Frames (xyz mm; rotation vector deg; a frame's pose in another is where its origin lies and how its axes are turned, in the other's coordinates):
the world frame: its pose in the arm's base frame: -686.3 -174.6 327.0 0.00 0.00 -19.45
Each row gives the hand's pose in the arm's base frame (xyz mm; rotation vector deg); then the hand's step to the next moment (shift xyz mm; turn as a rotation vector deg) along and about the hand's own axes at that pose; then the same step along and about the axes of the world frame.
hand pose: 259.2 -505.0 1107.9 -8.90 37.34 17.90
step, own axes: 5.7 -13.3 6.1 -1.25 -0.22 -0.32
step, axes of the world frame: 14.7 -5.1 1.9 -0.79 -0.89 0.53
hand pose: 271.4 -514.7 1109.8 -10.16 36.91 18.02
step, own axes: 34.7 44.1 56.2 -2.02 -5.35 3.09
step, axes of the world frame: 18.9 74.5 20.1 3.48 -3.74 4.02
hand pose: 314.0 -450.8 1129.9 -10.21 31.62 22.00
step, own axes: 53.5 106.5 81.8 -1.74 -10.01 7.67
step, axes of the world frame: -9.2 140.4 33.0 8.48 -5.11 8.00
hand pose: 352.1 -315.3 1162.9 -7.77 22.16 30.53
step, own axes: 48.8 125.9 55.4 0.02 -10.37 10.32
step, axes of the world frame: -55.9 131.8 28.4 10.41 -3.25 9.75
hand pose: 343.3 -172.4 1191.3 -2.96 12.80 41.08
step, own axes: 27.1 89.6 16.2 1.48 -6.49 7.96
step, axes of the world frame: -62.9 70.1 12.5 7.41 -0.51 7.24
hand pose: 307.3 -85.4 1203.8 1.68 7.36 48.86
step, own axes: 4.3 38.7 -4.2 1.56 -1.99 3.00
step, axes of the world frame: -34.7 18.1 -1.6 2.74 0.90 2.66
